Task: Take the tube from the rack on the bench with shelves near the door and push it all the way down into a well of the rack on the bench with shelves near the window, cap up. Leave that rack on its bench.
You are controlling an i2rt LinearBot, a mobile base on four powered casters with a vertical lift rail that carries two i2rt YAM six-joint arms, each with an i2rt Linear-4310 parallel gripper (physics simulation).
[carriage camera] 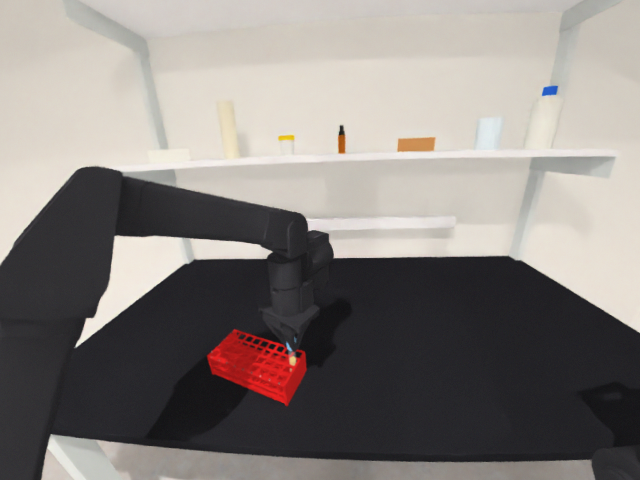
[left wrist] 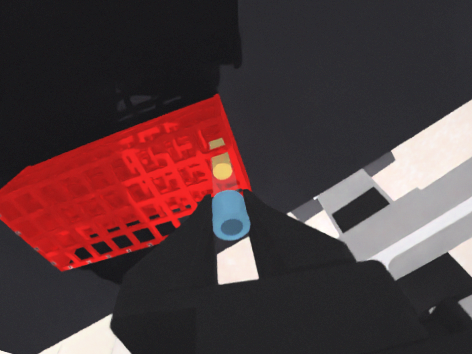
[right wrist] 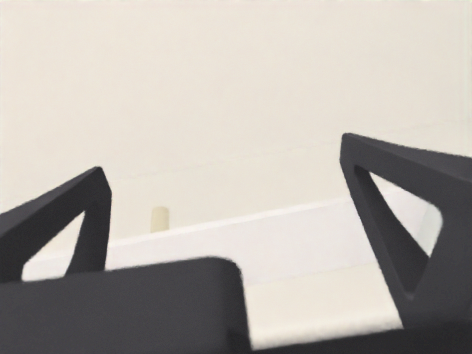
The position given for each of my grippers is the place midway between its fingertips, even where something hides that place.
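I can see my left gripper (left wrist: pixel 227 200), and my right gripper (right wrist: pixel 224 163) is visible too. A clear tube with blue cap (left wrist: pixel 230 219) is in the scene, though in the right wrist view the clear tube with blue cap is out of frame. There is a red tube rack (carriage camera: pixel 265 373), and the left wrist view also shows me the red tube rack (left wrist: pixel 162 164), while in the right wrist view the red tube rack is out of frame. The carriage camera gives me a cream cylinder (carriage camera: pixel 225 109) and a pale blue beaker (carriage camera: pixel 488 136) as well.
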